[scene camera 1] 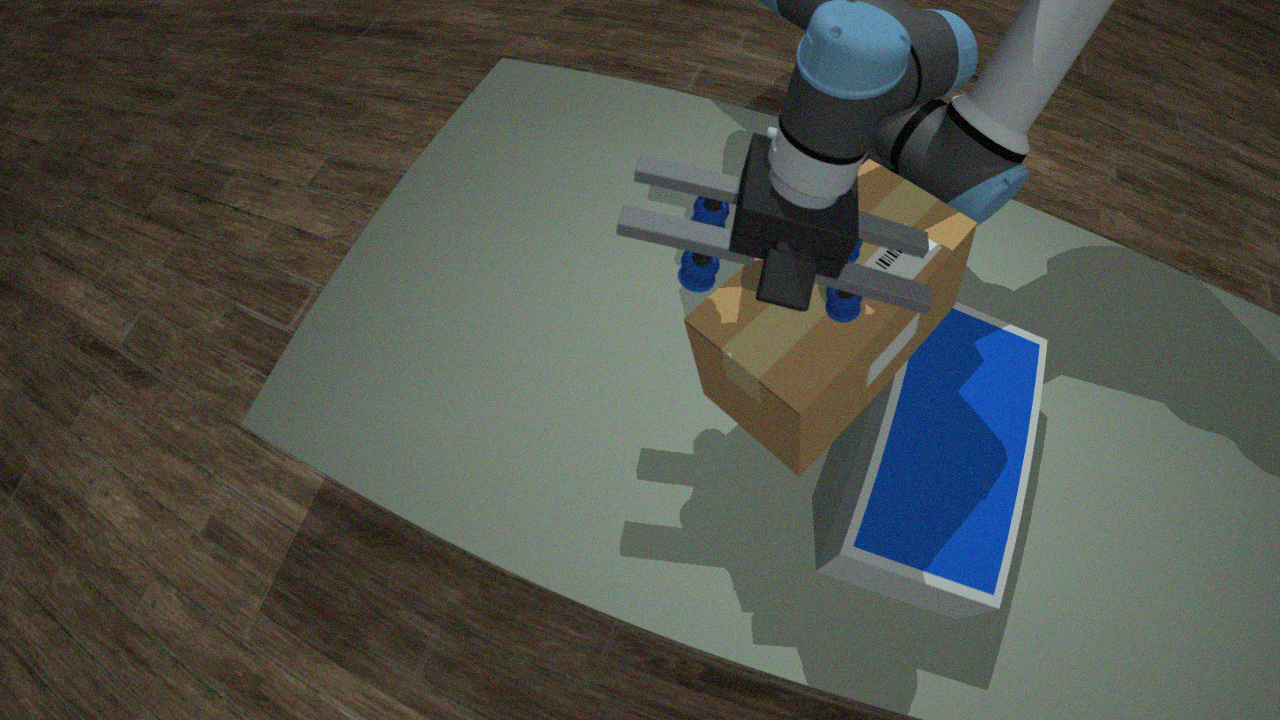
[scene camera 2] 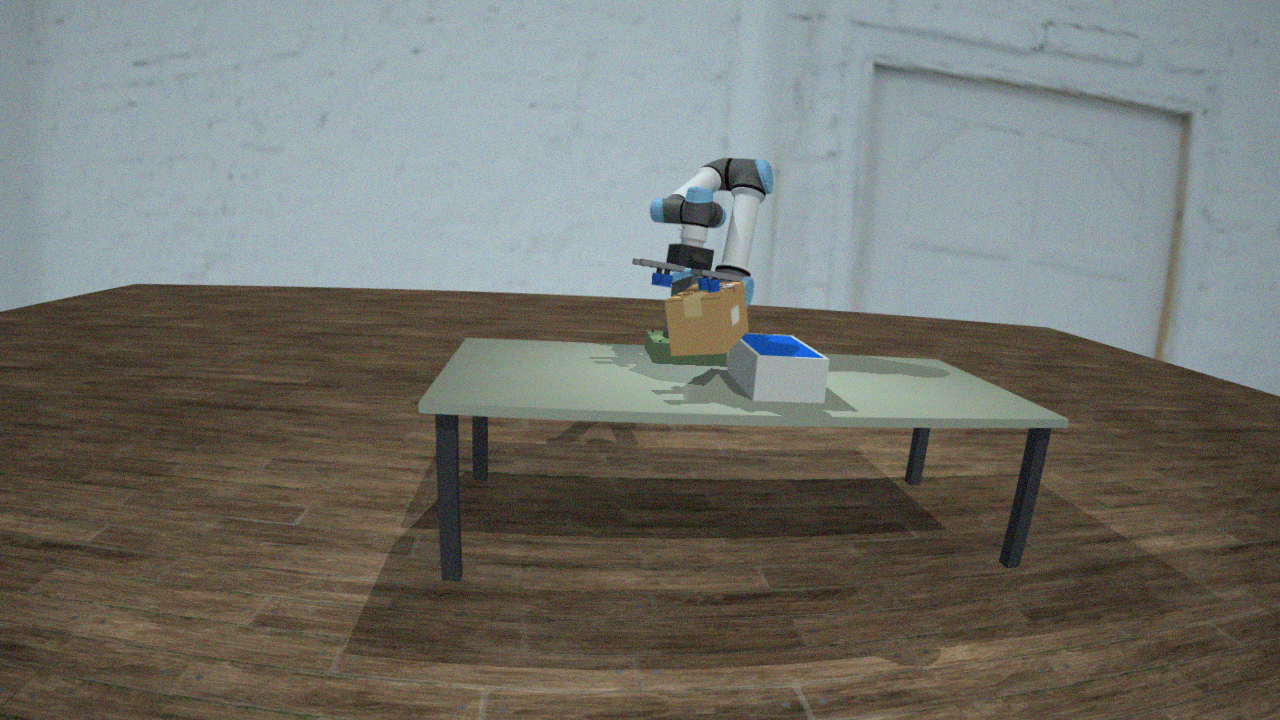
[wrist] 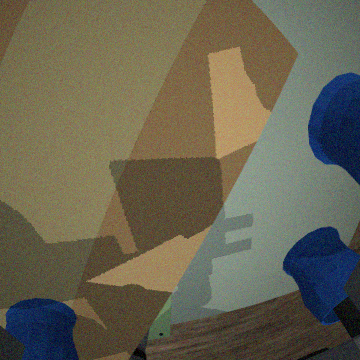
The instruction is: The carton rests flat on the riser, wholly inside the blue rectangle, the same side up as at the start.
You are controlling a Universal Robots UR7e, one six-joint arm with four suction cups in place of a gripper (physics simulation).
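Observation:
The brown carton hangs in the air, tape side up and slightly tilted. My suction gripper holds it by the two cups at one end of its bars; the other two cups stick out past the carton's edge over the table. The white riser stands on the table, with the blue rectangle on its top. In scene camera 1 the carton is up and left of the riser, turned relative to it, and hides its far left corner.
The pale green table carries the riser. A green block-like base stands behind the carton, near the arm, partly hidden. Shadows of arm and carton fall on the table and the blue rectangle.

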